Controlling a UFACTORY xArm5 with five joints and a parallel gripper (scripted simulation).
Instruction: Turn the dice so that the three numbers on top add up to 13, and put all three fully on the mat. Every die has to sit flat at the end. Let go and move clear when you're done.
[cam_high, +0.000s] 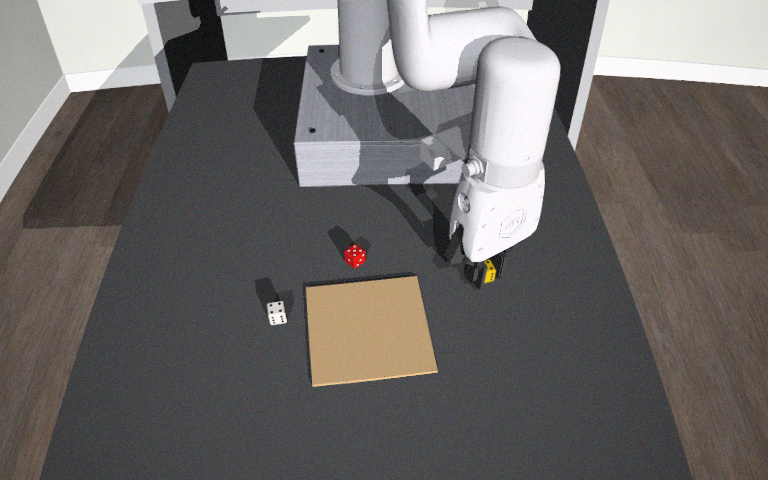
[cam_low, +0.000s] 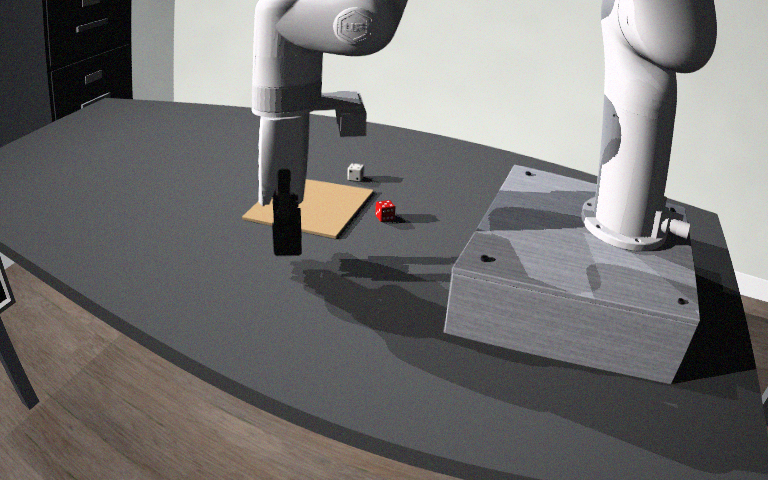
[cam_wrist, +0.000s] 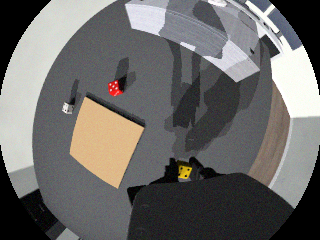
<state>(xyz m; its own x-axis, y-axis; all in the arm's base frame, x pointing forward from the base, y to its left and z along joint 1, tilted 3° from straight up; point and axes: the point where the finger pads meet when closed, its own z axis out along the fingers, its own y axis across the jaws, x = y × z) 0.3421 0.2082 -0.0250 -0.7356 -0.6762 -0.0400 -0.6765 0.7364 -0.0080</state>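
My hand is 8 cm short of the tan mat, 13 cm to the left of it and 4 cm above it. Round my hand: yellow die (1 cm below); then red die (2 cm behind, 16 cm to the right, 3 cm below); then white die (9 cm ahead, 24 cm to the right, 3 cm below).
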